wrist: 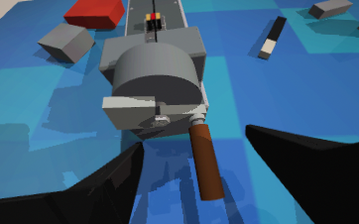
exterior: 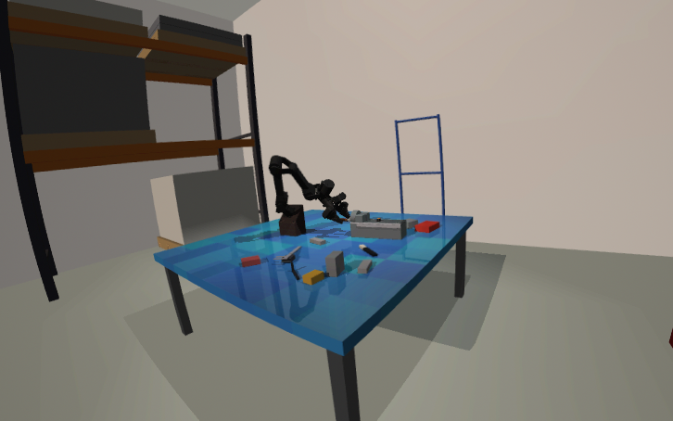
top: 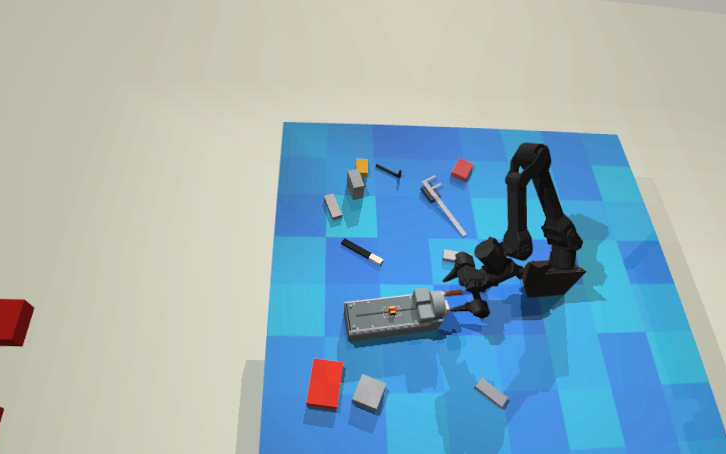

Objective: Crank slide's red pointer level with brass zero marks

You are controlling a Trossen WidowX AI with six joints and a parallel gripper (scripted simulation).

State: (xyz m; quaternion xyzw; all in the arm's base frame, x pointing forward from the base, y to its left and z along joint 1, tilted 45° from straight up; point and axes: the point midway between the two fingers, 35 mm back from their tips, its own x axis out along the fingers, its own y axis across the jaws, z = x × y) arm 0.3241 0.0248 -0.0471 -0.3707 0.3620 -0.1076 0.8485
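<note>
The brown crank handle is 20 mm behind my gripper tip, 10 mm to the right of it and 10 mm above it. The rest, counted from my gripper tip: red block (500 mm to the right, 150 mm behind, 60 mm below); then red pointer (160 mm ahead, 40 mm to the left, 10 mm above); then black key (490 mm to the right, 90 mm ahead, 60 mm below).
</note>
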